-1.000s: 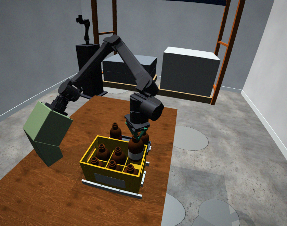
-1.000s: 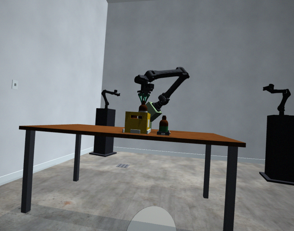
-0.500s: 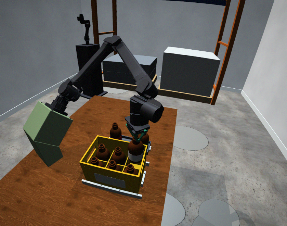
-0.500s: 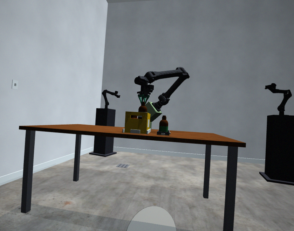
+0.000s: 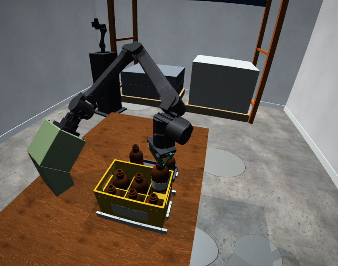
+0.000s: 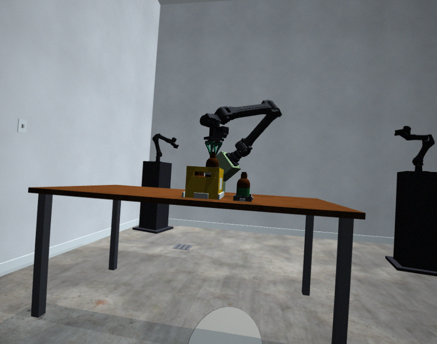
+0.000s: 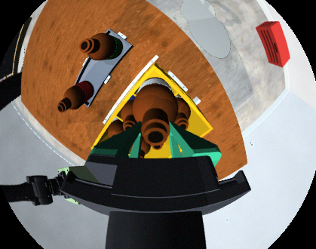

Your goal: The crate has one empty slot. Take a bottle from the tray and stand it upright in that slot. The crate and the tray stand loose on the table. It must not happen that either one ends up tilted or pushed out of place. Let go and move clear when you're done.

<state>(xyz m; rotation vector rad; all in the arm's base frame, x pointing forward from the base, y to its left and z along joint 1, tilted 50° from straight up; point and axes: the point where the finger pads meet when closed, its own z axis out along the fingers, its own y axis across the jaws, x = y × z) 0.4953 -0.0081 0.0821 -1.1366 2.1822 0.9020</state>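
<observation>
Right now my hand is 70 mm past the crate, 70 mm to the left of it and 170 mm above it. From my hand the other things lie so: tray: 140 mm behind, 150 mm to the left, 240 mm below.
</observation>
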